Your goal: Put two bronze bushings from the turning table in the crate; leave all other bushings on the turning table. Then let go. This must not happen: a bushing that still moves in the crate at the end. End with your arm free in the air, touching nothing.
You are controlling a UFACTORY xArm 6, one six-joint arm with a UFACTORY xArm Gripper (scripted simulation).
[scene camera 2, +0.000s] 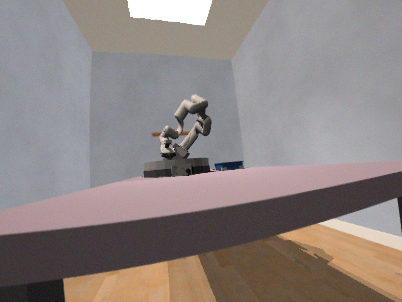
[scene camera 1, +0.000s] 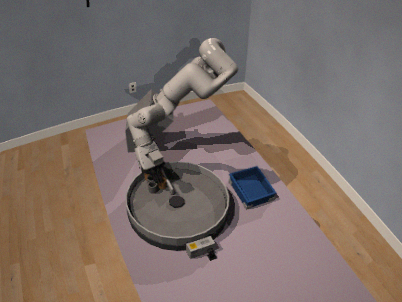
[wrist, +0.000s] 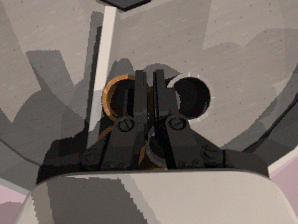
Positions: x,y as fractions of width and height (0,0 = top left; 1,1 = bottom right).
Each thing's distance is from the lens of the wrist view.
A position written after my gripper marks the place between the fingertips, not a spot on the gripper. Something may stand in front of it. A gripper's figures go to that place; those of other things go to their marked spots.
my gripper (wrist: 0.50,0.38): 14 cm
bronze bushing (wrist: 0.37,0.46): 15 cm
grey bushing (wrist: 0.69,0.42): 16 cm
